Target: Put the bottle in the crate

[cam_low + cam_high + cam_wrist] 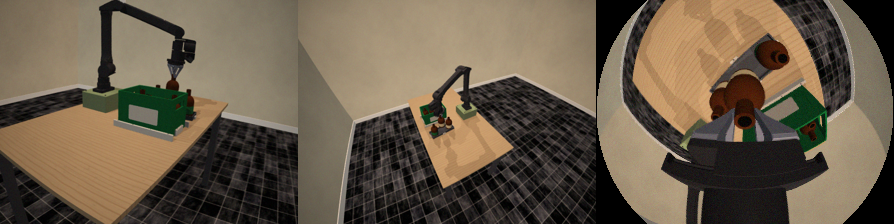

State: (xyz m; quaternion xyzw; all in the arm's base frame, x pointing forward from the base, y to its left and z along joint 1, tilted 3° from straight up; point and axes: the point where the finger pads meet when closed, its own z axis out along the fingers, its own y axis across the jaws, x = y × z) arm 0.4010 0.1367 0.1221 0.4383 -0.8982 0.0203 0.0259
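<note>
My gripper is now 6 cm above the brown bottle. Round my hand: green crate (24 cm to the right, 14 cm below, 1 cm ahead); then dark tray (21 cm below).
</note>
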